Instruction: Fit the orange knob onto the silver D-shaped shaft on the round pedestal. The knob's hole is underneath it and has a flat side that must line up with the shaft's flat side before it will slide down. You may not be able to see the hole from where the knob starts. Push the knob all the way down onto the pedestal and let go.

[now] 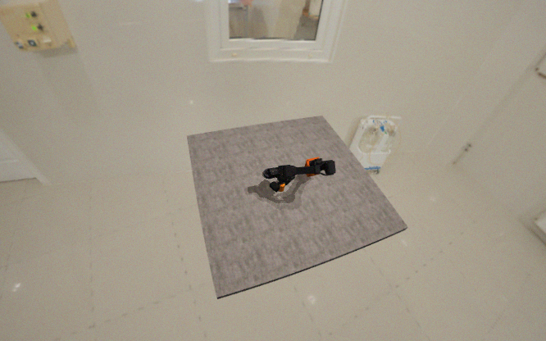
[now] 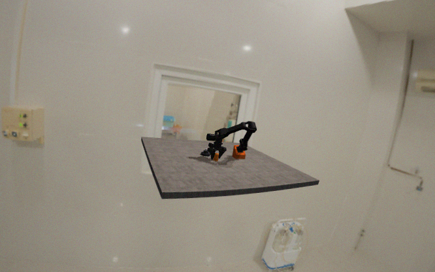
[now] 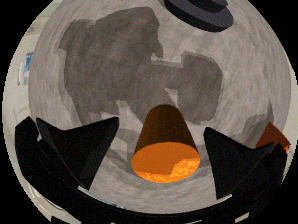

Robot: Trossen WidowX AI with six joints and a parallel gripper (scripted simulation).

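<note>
The orange knob is 3 cm above my gripper tip. The rest, counted from my gripper tip: round pedestal: 15 cm to the right, 3 cm ahead, 2 cm above.
</note>
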